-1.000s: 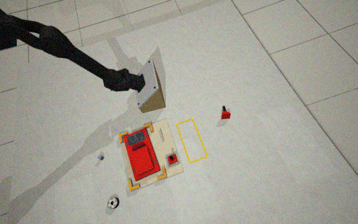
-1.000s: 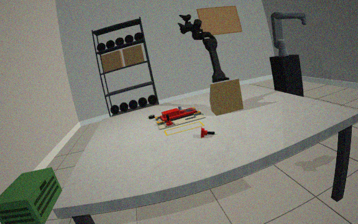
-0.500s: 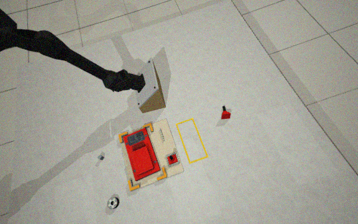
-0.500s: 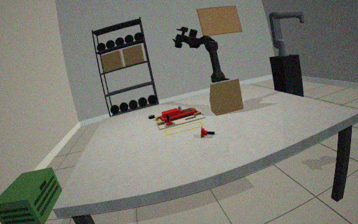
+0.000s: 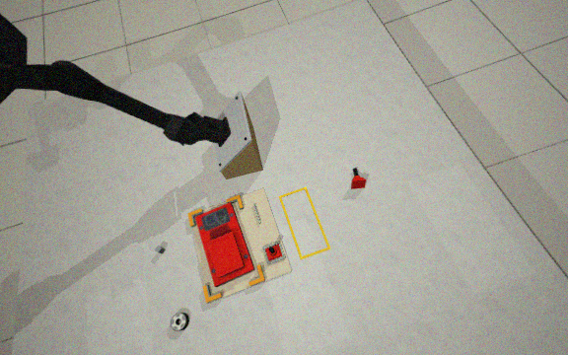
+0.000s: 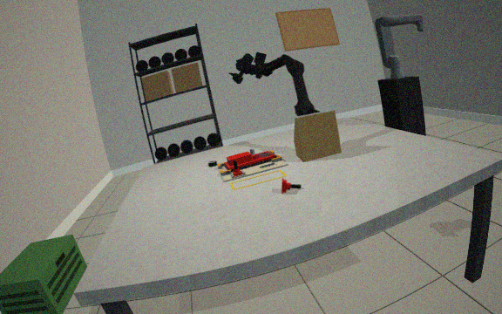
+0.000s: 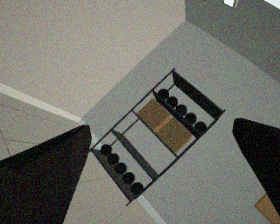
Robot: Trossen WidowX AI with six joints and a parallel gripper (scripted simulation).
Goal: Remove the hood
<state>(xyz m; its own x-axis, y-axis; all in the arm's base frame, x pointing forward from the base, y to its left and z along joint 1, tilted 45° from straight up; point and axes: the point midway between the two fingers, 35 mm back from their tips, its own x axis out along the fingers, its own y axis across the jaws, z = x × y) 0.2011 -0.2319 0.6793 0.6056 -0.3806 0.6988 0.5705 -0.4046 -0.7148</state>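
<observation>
My gripper tip is 58 cm to the right of the red hood, 41 cm above it and 13 cm short of it.
</observation>
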